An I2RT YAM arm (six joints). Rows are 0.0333 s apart.
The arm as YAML. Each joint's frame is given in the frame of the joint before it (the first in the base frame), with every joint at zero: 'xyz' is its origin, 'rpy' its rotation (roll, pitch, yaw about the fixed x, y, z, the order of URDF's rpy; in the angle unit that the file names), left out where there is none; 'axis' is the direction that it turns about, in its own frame. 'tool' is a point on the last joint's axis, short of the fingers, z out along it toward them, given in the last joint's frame.
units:
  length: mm
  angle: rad
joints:
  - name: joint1
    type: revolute
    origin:
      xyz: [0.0, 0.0, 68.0]
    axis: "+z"
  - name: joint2
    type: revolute
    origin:
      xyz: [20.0, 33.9, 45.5]
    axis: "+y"
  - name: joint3
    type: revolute
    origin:
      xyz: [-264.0, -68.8, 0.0]
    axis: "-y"
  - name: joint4
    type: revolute
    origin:
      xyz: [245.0, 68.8, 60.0]
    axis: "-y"
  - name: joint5
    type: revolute
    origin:
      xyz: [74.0, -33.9, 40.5]
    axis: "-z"
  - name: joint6
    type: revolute
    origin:
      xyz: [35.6, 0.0, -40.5]
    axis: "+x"
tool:
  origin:
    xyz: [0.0, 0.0, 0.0]
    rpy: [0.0, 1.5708, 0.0]
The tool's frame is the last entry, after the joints.
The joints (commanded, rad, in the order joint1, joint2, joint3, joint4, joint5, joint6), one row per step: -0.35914, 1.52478, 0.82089, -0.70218, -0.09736, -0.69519; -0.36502, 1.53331, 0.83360, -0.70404, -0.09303, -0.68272; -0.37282, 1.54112, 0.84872, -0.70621, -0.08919, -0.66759; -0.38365, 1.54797, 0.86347, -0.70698, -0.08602, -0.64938; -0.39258, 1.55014, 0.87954, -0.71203, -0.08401, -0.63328; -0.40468, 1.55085, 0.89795, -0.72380, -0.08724, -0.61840; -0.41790, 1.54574, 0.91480, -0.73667, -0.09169, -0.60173; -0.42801, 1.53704, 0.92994, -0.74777, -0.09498, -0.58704; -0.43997, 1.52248, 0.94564, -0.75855, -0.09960, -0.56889; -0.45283, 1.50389, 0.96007, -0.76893, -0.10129, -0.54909; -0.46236, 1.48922, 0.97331, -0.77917, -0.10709, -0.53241; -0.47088, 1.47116, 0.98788, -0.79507, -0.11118, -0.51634; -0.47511, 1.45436, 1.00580, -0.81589, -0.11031, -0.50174
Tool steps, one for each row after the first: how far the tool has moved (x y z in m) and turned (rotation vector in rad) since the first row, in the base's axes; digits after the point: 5 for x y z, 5 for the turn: 0.00222, -0.00259, 0.00107, -0.00248, -0.00027, -0.01884; 0.00467, -0.00583, 0.00287, -0.00497, -0.00333, -0.04214; 0.00682, -0.00983, 0.00484, -0.00691, -0.00847, -0.07140; 0.00872, -0.01322, 0.00820, -0.00870, -0.01573, -0.09648; 0.00999, -0.01712, 0.01241, -0.00488, -0.02206, -0.12258; 0.01032, -0.02095, 0.01769, -0.00062, -0.03176, -0.15127; 0.01045, -0.02387, 0.02351, 0.00102, -0.04460, -0.17502; 0.00998, -0.02704, 0.03101, 0.00241, -0.06423, -0.20356; 0.00866, -0.03020, 0.03924, 0.00049, -0.08596, -0.23499; 0.00765, -0.03235, 0.04623, 0.00355, -0.10441, -0.25908; 0.00591, -0.03389, 0.05429, 0.00535, -0.12146, -0.28181; 0.00451, -0.03449, 0.06279, 0.00349, -0.13435, -0.29999
